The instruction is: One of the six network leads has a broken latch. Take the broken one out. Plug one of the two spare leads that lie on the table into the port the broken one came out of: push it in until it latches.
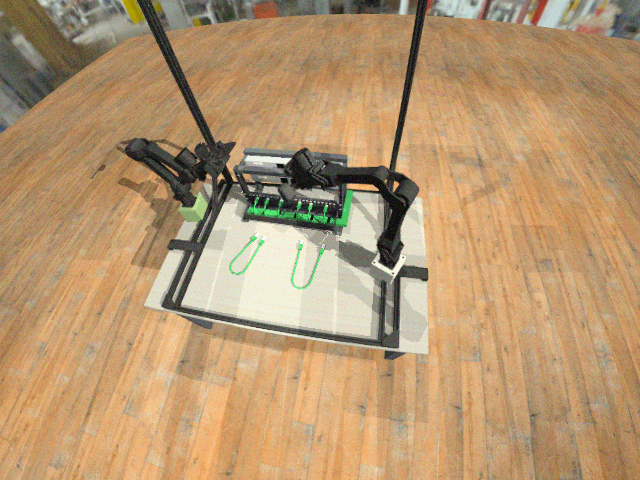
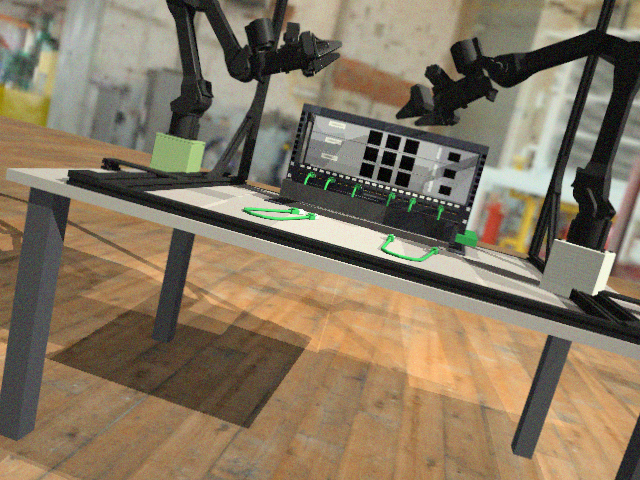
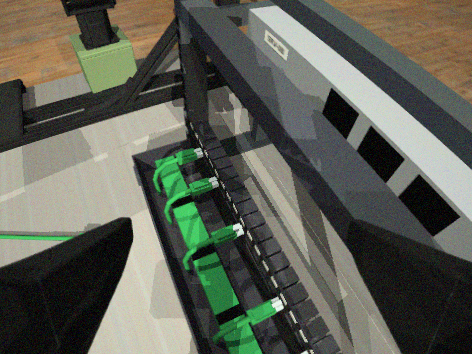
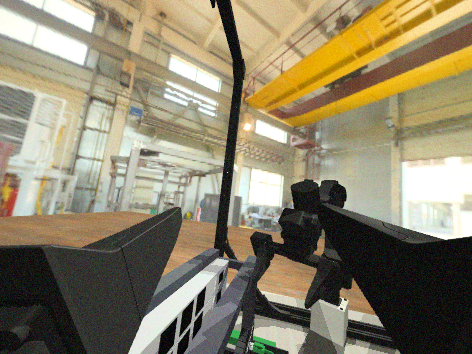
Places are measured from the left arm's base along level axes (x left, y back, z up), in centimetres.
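Where they show: left gripper, fingertip midpoint: point(image 1: 287, 182) point(image 2: 405, 120) point(image 3: 242, 229) point(image 4: 276, 293); right gripper, fingertip midpoint: point(image 1: 232, 148) point(image 2: 341, 49) point(image 4: 249, 211); left arm's base, origin of the base link: point(image 1: 389, 260) point(image 2: 585, 246) point(image 4: 330, 298); right arm's base, origin of the base link: point(image 1: 189, 202) point(image 2: 181, 137) point(image 3: 99, 39).
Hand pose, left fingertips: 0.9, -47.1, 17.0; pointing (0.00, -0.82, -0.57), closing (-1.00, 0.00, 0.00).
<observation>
Each offset is from my left fingertips to the centre of the thing, as dx, dy, dz. "pt": to the spot under its first point.
Six green leads are plugged in a row along the dark rack; the leftmost lead @(pt +6.4, -19.0, -18.4) point(image 1: 256, 202) point(image 2: 309, 178) point(image 3: 189, 156) and the rightmost lead @(pt -7.8, +11.6, -17.8) point(image 1: 325, 209) point(image 2: 440, 210) mark its ends. Which latch is broken is too small to tell. One spare lead @(pt +36.6, -4.2, -26.6) point(image 1: 238, 273) point(image 2: 279, 218) lies looped on the table at the left, the other spare lead point(image 1: 300, 287) point(image 2: 410, 258) nearer the middle. My left gripper point(image 2: 408, 119) point(image 3: 242, 229) is open and empty above the rack, tilted down towards the plugged leads. My right gripper point(image 2: 339, 50) point(image 4: 249, 211) is open and empty, high beyond the rack's left end.
The rack @(-5.9, -6.4, -14.1) point(image 2: 361, 121) point(image 3: 240, 65) stands at the back of the table, its upper frame rising behind the row of plugs. A green block point(image 2: 466, 238) sticks out at its right end. Black rails and two tall posts edge the table. A green arm base point(image 1: 192, 209) point(image 2: 176, 155) stands at the left.
</observation>
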